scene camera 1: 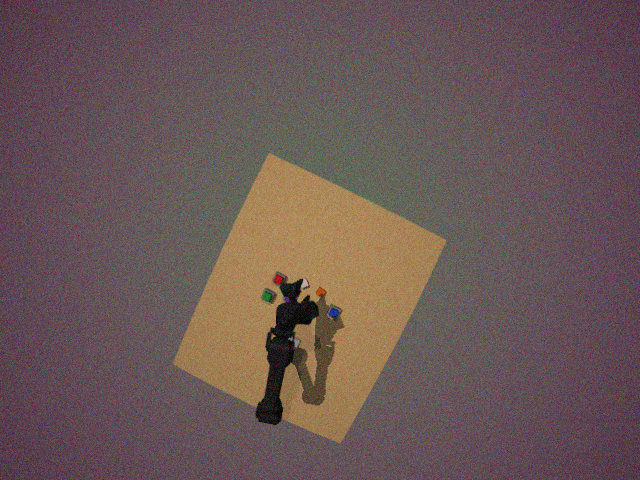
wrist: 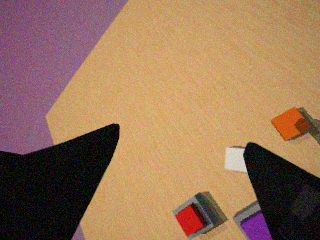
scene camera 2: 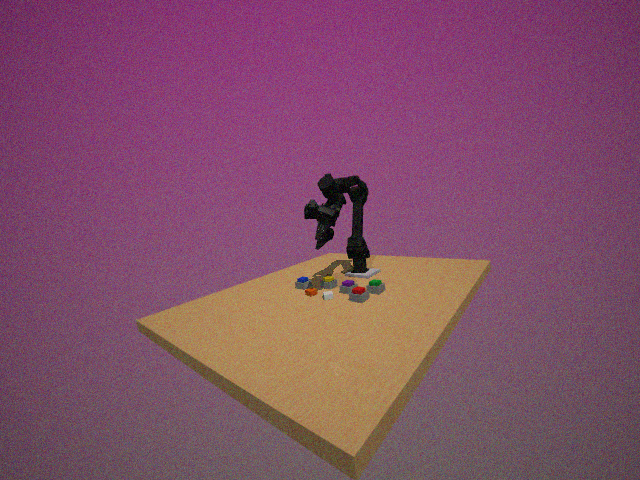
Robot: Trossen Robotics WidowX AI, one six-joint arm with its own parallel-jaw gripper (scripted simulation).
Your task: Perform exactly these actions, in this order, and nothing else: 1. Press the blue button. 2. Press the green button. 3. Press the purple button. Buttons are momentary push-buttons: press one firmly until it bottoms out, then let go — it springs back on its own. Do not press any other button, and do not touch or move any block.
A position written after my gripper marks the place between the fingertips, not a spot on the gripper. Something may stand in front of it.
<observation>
My gripper shows in scene camera 1 (305, 287), in the wrist view (182, 139) and in scene camera 2 (316, 244).
</observation>
